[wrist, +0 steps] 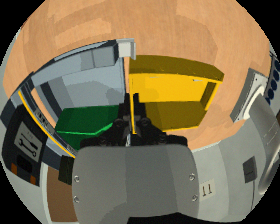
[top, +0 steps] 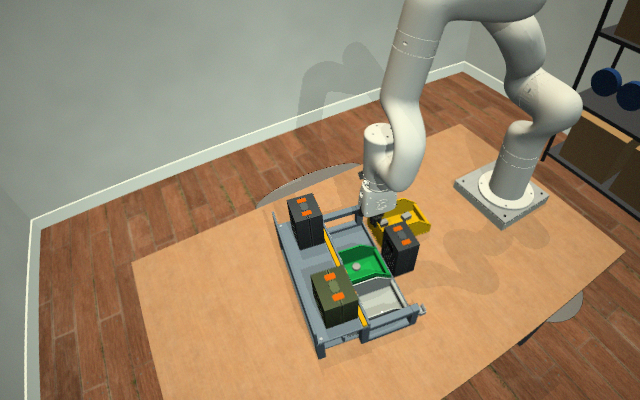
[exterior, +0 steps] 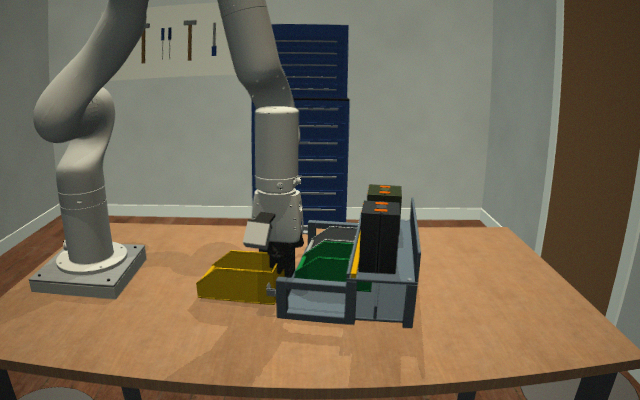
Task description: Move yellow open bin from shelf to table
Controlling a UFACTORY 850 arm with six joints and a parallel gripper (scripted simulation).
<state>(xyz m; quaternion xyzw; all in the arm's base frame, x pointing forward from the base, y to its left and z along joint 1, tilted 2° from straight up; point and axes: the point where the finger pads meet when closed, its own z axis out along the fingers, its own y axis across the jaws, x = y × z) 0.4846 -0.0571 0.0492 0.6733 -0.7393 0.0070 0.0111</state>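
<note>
The yellow bin lies 8 cm behind my hand, 4 cm below it and 1 cm to the left of it. The rest, counted from my hand: grey bin (21 cm to the left, 13 cm ahead, 5 cm below); olive box (23 cm ahead, 20 cm to the left, 6 cm above); green bin (12 cm ahead, 10 cm to the left, 5 cm below).
</note>
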